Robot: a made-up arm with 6 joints.
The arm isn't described. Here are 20 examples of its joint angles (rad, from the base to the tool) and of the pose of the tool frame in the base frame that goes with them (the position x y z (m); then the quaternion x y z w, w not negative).
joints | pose
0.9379 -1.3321 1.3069 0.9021 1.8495 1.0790 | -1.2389 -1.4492 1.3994 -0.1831 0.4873 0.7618 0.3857
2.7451 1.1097 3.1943 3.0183 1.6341 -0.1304 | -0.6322 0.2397 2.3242 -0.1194 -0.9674 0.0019 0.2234
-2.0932 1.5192 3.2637 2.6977 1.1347 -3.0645 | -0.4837 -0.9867 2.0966 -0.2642 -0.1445 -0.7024 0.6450
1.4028 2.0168 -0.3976 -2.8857 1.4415 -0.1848 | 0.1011 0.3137 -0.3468 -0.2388 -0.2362 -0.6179 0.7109
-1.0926 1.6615 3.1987 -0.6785 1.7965 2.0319 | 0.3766 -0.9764 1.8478 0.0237 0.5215 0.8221 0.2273
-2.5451 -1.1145 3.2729 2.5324 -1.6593 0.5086 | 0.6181 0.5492 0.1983 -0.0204 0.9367 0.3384 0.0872
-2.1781 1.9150 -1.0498 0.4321 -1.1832 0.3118 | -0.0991 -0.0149 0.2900 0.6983 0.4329 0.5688 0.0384
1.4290 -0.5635 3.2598 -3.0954 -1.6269 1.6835 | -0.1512 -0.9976 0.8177 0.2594 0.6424 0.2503 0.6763
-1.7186 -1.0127 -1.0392 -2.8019 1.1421 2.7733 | -0.1286 -0.4767 1.3967 0.3986 0.3311 -0.7544 0.4029
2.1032 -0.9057 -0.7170 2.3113 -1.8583 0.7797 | -0.0660 0.3742 2.0013 -0.7675 -0.1872 -0.2419 0.5634
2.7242 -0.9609 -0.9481 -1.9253 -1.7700 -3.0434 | -0.4393 0.0057 1.7144 -0.5643 0.5177 -0.5709 0.2961
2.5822 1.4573 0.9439 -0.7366 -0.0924 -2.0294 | -2.1275 1.3183 0.4652 0.1803 0.9285 0.0882 0.3126
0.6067 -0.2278 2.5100 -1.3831 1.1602 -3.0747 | -0.8879 -0.8224 2.2184 0.3849 -0.3283 -0.5602 0.6560
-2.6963 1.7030 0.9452 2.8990 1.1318 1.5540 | -1.9284 -0.9656 -0.1145 -0.6757 0.3577 0.4382 0.4727
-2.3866 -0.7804 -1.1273 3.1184 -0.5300 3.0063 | -0.5408 -0.5058 1.4314 -0.0564 -0.1060 -0.9224 0.3671
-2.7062 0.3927 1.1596 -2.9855 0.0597 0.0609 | -1.3378 -0.6204 2.8735 0.1606 -0.9197 -0.0232 0.3576
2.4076 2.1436 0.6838 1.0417 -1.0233 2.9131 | -0.8997 0.9983 -0.9286 0.1073 0.3166 0.1237 0.9343
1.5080 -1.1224 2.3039 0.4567 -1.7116 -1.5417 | -0.0319 -1.8157 1.0391 -0.8434 0.0499 -0.5322 0.0544
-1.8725 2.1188 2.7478 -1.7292 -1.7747 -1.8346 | -0.3943 -1.8787 1.0773 0.9815 -0.0223 -0.0014 0.1899
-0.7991 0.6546 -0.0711 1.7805 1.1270 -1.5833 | 1.4116 -1.2127 1.0158 0.2396 0.2831 0.1866 0.9097
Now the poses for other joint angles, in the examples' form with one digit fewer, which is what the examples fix.
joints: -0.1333 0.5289 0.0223 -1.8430 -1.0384 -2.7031
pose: 1.926 -0.101 1.383 -0.608 -0.256 0.322 0.679
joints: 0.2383 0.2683 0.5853 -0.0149 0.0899 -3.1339
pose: 1.645 0.399 2.477 -0.972 -0.116 -0.200 0.028
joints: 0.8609 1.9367 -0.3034 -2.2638 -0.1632 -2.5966
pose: 0.346 0.439 -0.657 -0.516 0.473 0.705 0.118
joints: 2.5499 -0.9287 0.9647 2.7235 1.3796 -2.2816
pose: 0.792 -0.622 2.611 0.180 -0.480 0.842 0.168
